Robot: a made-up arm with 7 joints. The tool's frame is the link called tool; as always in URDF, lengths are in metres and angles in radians.
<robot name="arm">
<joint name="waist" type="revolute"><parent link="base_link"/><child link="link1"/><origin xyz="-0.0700 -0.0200 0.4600"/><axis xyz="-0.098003 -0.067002 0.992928"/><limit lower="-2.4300" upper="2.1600"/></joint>
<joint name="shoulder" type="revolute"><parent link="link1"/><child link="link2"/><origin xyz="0.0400 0.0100 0.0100"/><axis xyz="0 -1 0"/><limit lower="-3.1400" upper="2.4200"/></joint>
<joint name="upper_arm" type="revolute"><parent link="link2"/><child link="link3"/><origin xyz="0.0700 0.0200 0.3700"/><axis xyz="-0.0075 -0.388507 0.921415"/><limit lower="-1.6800" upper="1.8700"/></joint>
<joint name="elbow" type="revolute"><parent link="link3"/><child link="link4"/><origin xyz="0.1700 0.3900 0.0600"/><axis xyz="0 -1 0"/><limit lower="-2.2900" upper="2.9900"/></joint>
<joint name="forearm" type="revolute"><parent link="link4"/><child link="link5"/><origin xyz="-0.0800 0.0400 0.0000"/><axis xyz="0 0 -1"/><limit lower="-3.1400" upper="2.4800"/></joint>
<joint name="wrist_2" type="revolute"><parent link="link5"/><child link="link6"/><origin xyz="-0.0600 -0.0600 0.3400"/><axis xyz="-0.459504 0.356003 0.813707"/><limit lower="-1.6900" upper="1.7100"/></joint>
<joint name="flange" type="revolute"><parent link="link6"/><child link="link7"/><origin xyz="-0.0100 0.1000 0.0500"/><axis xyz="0 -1 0"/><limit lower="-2.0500" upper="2.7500"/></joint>
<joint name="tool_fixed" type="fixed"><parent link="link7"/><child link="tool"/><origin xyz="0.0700 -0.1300 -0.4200" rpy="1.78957 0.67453 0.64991"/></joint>
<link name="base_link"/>
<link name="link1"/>
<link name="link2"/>
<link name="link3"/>
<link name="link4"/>
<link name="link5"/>
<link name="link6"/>
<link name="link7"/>
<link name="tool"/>
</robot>
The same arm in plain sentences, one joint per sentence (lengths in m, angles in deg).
The arm has seven revolute joints in a row. What follows holds with every joint at zero, and every direction is one of the base frame's.
The first joint lies 0.07 m along -x and 0.02 m along -y and 0.46 m along +z from the base frame's origin and rotates about the direction (-0.098003, -0.067002, 0.992928), from -139.23 to 123.76 deg.
The second joint lies 0.04 m along +x and 0.01 m along +y and 0.01 m along +z from the first joint and rotates about -y, from -179.91 to 138.66 deg.
The third joint lies 0.07 m along +x and 0.02 m along +y and 0.37 m along +z from the second joint and rotates about the direction (-0.0075, -0.388507, 0.921415), from -96.26 to 107.14 deg.
The fourth joint lies 0.17 m along +x and 0.39 m along +y and 0.06 m along +z from the third joint and rotates about -y, from -131.21 to 171.31 deg.
The fifth joint lies 0.08 m along -x and 0.04 m along +y from the fourth joint and rotates about -z, from -179.91 to 142.09 deg.
The sixth joint lies 0.06 m along -x and 0.06 m along -y and 0.34 m along +z from the fifth joint and rotates about the direction (-0.459504, 0.356003, 0.813707), from -96.83 to 97.98 deg.
The seventh joint lies 0.01 m along -x and 0.1 m along +y and 0.05 m along +z from the sixth joint and rotates about -y, from -117.46 to 157.56 deg.
The tool frame, which is the frame that the pose is given for, lies 0.07 m along +x and 0.13 m along -y and 0.42 m along -z from the seventh joint; its axes are the base frame's turned by roll 102.53, pitch 38.65 and yaw 37.24 deg (as in URDF: about the fixed x, then y, then z).

